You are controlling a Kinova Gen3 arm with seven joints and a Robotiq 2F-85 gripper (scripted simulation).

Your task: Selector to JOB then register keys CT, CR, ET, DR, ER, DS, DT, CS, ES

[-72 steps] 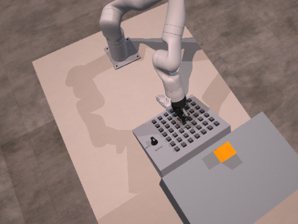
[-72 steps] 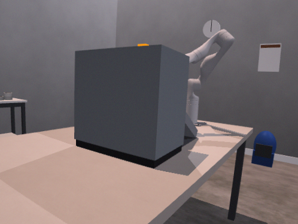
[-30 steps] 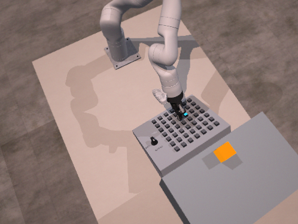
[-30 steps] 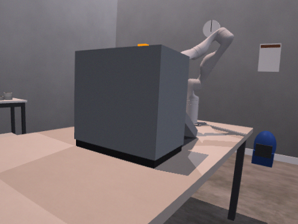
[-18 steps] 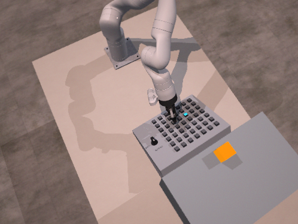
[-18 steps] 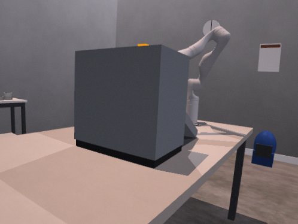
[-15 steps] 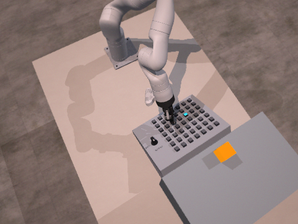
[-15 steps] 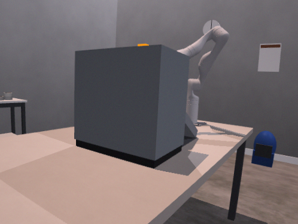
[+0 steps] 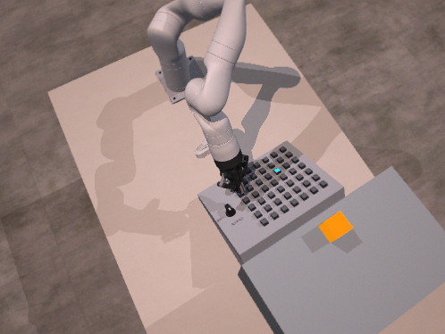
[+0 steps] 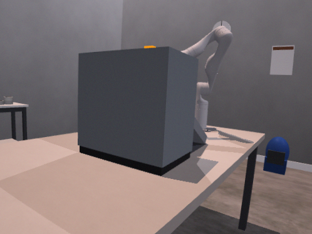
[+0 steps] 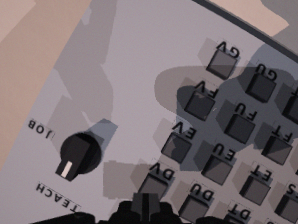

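My gripper is now 5 cm to the left of the black selector knob, 5 cm above it and 4 cm short of it. Round my hand: sloped keypad panel (9 cm below, 6 cm to the left, 5 cm ahead).
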